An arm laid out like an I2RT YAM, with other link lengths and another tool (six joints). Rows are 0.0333 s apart.
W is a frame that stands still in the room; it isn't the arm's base.
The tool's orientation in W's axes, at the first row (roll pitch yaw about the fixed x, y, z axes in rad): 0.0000, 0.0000, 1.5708
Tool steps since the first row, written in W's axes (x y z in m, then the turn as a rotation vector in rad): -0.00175, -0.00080, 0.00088, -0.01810, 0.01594, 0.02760; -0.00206, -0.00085, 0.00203, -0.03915, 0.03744, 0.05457; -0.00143, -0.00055, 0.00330, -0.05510, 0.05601, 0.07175; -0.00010, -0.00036, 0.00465, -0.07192, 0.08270, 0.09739; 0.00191, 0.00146, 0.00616, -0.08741, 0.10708, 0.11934; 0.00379, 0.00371, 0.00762, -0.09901, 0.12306, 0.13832; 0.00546, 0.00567, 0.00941, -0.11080, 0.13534, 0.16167; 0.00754, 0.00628, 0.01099, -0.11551, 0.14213, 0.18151
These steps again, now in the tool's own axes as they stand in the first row. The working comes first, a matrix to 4 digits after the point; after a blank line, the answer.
The tool's axes in the first row as the columns of a matrix, in W's axes (used below as rounded here):
0.0000, -1.0000, 0.0000
1.0000, 0.0000, 0.0000
0.0000, 0.0000, 1.0000

-0.00080, 0.00175, 0.00088, 0.01594, 0.01810, 0.02760; -0.00085, 0.00206, 0.00203, 0.03744, 0.03915, 0.05457; -0.00055, 0.00143, 0.00330, 0.05601, 0.05510, 0.07175; -0.00036, 0.00010, 0.00465, 0.08270, 0.07192, 0.09739; 0.00146, -0.00191, 0.00616, 0.10708, 0.08741, 0.11934; 0.00371, -0.00379, 0.00762, 0.12306, 0.09901, 0.13832; 0.00567, -0.00546, 0.00941, 0.13534, 0.11080, 0.16167; 0.00628, -0.00754, 0.01099, 0.14213, 0.11551, 0.18151
